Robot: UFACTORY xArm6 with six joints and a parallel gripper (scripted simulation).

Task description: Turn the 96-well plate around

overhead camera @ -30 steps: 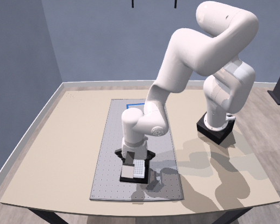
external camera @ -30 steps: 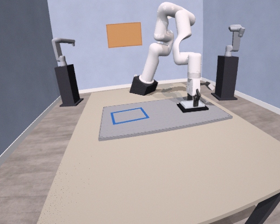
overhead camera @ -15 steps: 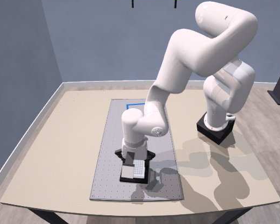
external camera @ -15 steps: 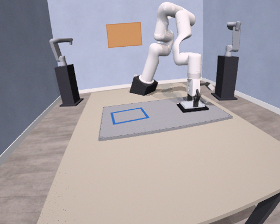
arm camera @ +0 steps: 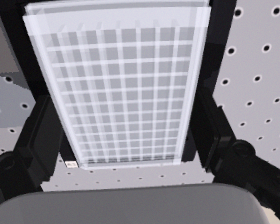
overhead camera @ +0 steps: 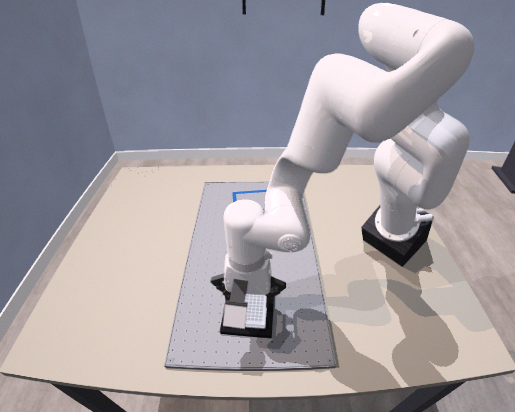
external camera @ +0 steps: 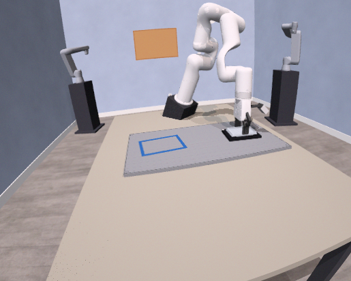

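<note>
Right now my hand is 10 mm above the 96-well plate. The rest, counted from my hand: white A1 mark: 80 mm to the right, 40 mm behind, 20 mm below; black plate nest N1: 30 mm below.
</note>
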